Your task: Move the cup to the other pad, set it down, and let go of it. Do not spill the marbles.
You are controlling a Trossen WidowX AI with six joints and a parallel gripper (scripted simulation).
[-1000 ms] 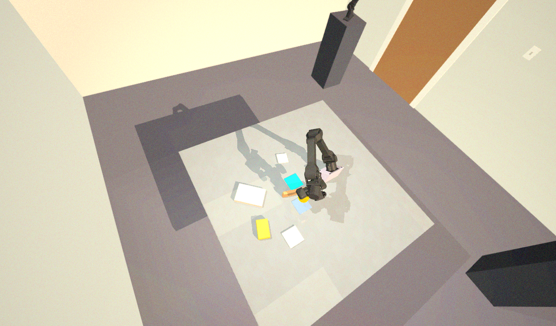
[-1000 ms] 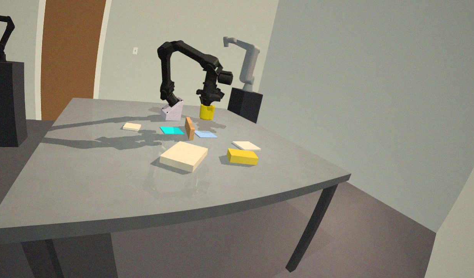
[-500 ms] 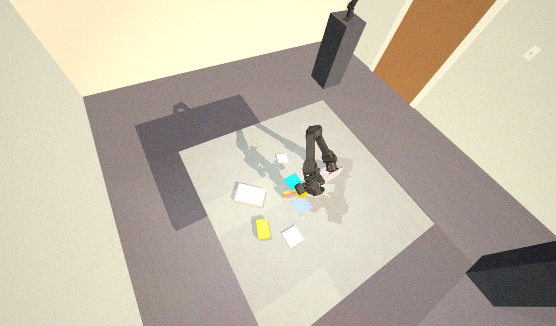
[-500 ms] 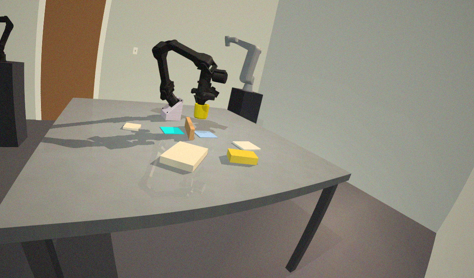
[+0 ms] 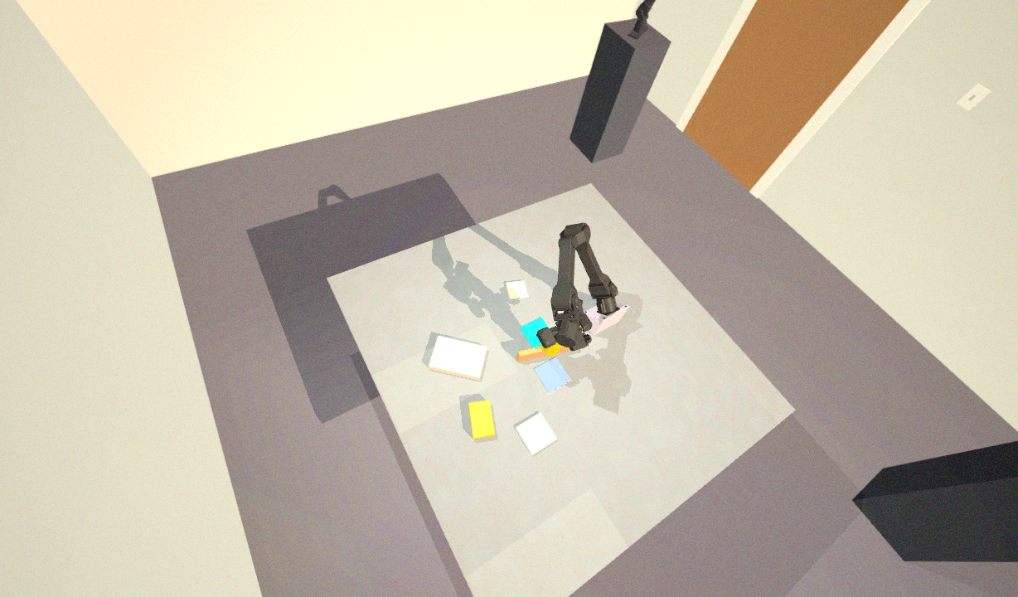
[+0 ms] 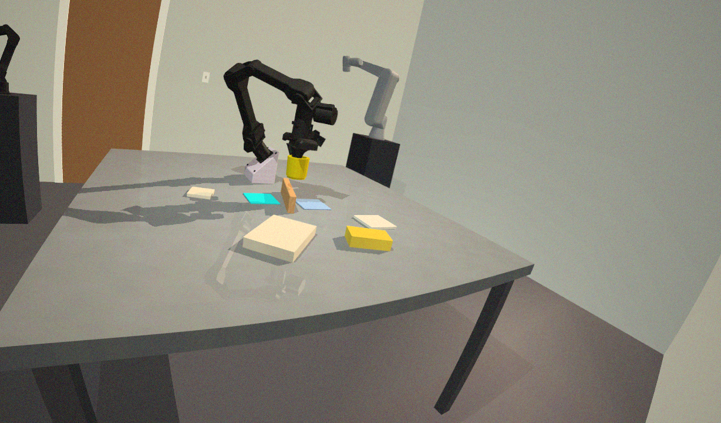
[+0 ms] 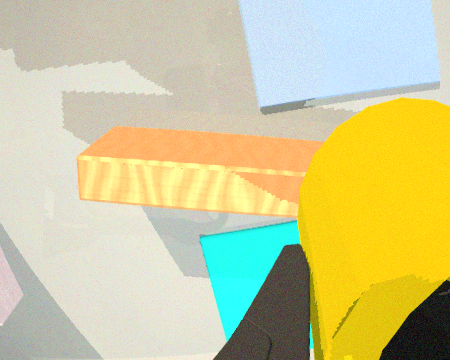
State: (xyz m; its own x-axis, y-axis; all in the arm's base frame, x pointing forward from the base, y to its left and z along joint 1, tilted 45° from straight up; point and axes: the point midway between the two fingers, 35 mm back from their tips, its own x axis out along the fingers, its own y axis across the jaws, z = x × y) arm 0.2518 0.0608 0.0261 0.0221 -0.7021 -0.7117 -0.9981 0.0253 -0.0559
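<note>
Now: gripper tip 100 mm to the left of the cyan pad and 120 mm above it. From my gripper tip the other things lie so: yellow cup 20 mm ahead; then green marble 20 mm ahead, 20 mm to the right, 20 mm below; then blue marble 10 mm ahead, 10 mm to the right, 20 mm below.
</note>
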